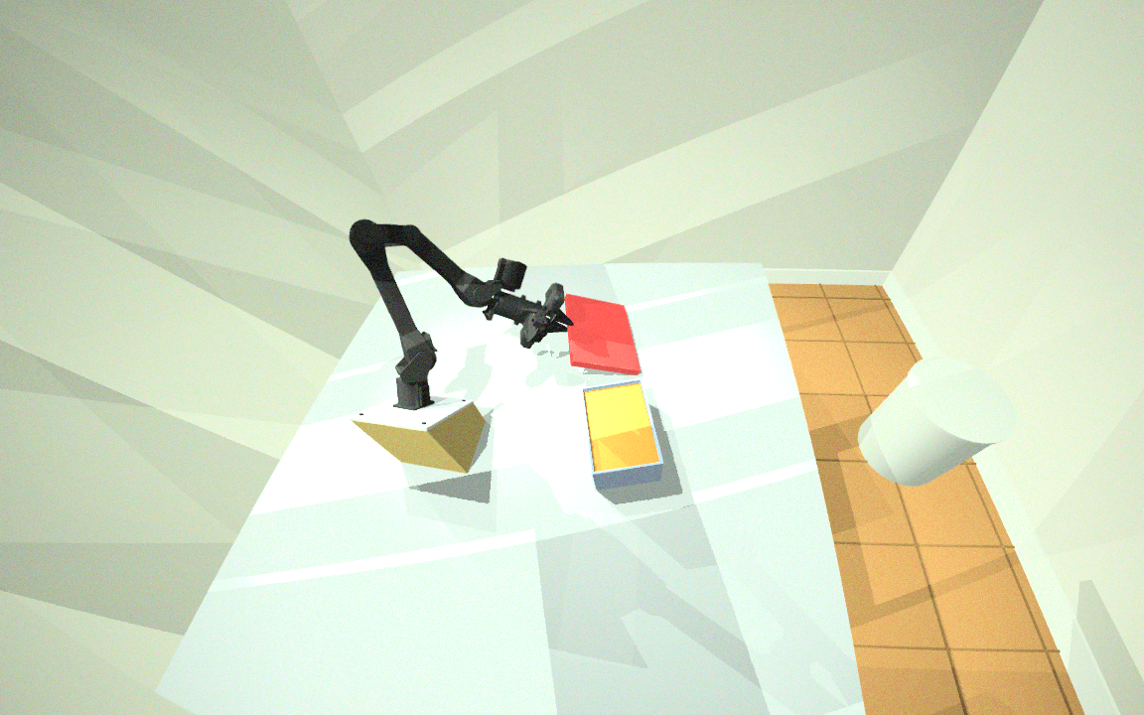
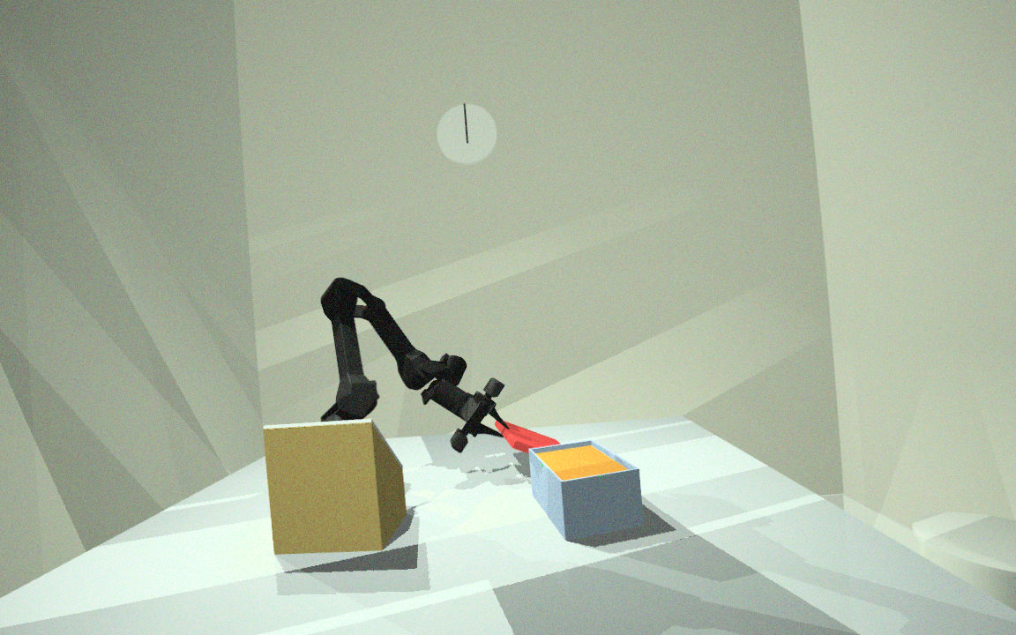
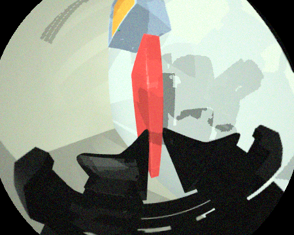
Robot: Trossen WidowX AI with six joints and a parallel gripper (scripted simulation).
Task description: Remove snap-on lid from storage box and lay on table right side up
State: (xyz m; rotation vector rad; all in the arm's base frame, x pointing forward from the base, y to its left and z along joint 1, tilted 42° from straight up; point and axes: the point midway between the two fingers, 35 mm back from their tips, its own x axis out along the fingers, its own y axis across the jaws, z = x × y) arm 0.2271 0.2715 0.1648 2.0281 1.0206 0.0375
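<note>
The red lid is 70 mm ahead of my gripper tip, 30 mm to the left of it and 30 mm below it. The rest, counted from my gripper tip: storage box: 250 mm to the right, 180 mm ahead, 40 mm below.
</note>
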